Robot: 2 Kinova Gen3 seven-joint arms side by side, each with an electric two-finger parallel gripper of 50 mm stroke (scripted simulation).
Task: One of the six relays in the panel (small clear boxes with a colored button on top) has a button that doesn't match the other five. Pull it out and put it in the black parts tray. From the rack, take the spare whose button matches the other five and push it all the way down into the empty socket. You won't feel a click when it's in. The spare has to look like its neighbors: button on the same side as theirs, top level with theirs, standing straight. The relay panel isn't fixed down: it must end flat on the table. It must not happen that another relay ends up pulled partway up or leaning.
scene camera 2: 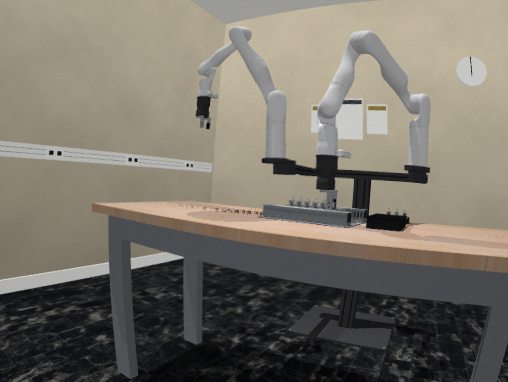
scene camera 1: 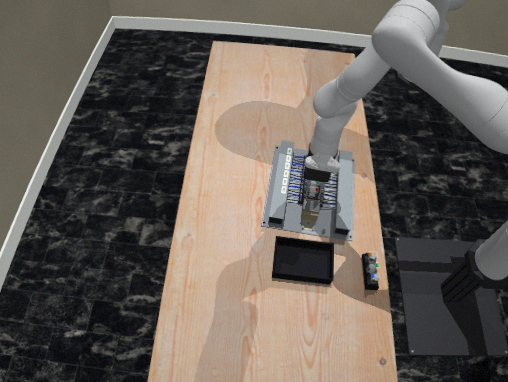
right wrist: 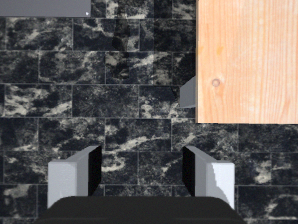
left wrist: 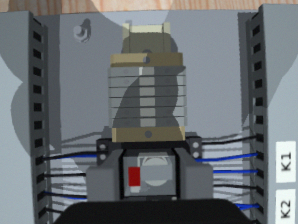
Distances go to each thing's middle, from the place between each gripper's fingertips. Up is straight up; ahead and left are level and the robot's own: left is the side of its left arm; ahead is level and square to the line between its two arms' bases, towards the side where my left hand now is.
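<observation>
My left hand [scene camera 2: 331, 209] is 30 mm above the relay panel [scene camera 1: 300, 214], 10 mm past it and 50 mm to the left of it. The black parts tray [scene camera 1: 311, 261], counted from that same left hand, sits 40 mm below it, 200 mm to the left of it and 50 mm ahead of it.
From my right hand I find the relay panel 39 cm below, 40 cm ahead and 73 cm to the left. The black parts tray is likewise 39 cm below my right hand, while it lies 46 cm ahead of that hand and 98 cm to the left of it.
</observation>
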